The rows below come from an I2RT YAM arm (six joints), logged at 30 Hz.
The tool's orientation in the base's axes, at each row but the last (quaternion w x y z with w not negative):
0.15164, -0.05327, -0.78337, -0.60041
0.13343, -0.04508, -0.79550, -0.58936
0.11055, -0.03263, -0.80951, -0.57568
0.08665, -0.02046, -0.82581, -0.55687
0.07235, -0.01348, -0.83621, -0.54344
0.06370, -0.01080, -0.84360, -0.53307
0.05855, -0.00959, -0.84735, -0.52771
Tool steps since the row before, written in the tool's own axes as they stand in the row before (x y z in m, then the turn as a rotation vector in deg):
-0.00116, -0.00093, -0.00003, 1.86, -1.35, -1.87
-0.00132, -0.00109, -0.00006, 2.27, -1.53, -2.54
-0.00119, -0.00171, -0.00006, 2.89, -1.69, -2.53
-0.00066, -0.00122, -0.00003, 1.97, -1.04, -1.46
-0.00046, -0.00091, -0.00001, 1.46, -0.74, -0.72
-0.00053, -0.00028, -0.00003, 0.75, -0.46, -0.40
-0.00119, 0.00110, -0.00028, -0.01, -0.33, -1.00
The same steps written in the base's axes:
0.00086, -0.00017, -0.00120, -1.80, -2.34, -0.25
0.00103, -0.00027, -0.00134, -2.13, -3.07, -0.13
0.00086, -0.00054, -0.00182, -2.76, -3.16, -0.15
0.00049, -0.00045, -0.00122, -1.90, -1.87, -0.09
0.00036, -0.00036, -0.00088, -1.44, -1.04, -0.19
0.00050, -0.00012, -0.00030, -0.74, -0.60, -0.15
0.00129, 0.00029, 0.00097, 0.07, -1.04, 0.14

